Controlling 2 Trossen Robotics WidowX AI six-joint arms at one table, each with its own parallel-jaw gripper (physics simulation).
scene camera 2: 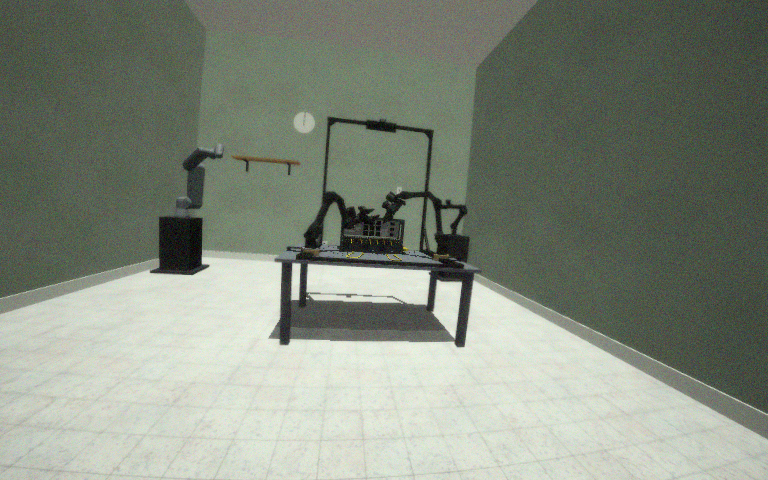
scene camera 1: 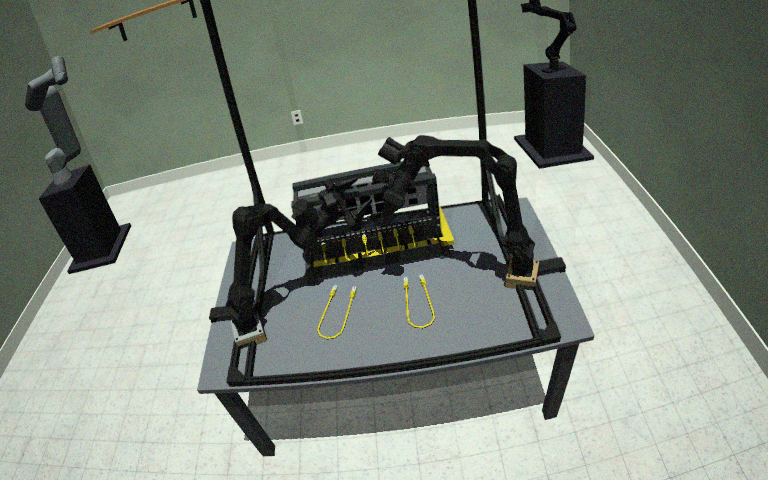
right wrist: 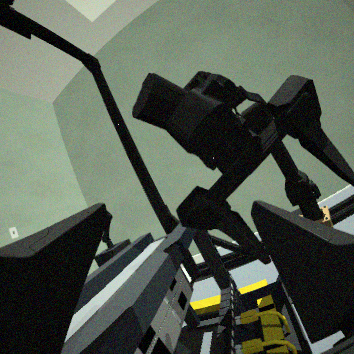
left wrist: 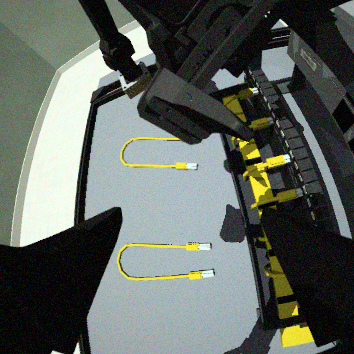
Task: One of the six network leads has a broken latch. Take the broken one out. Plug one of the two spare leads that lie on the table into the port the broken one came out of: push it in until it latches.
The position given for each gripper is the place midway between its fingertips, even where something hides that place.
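Observation:
Left gripper [scene camera 1: 382,216], also visible as the left gripper [right wrist: 312,227] and the left gripper [left wrist: 192,214]: open, holding nothing. The right gripper [scene camera 1: 364,188] is visible as well, again as the right gripper [right wrist: 180,209] and the right gripper [left wrist: 335,39]. An equipment box [scene camera 1: 422,192] is in the scene; further views of the box [right wrist: 81,317] and of the box [left wrist: 324,82].

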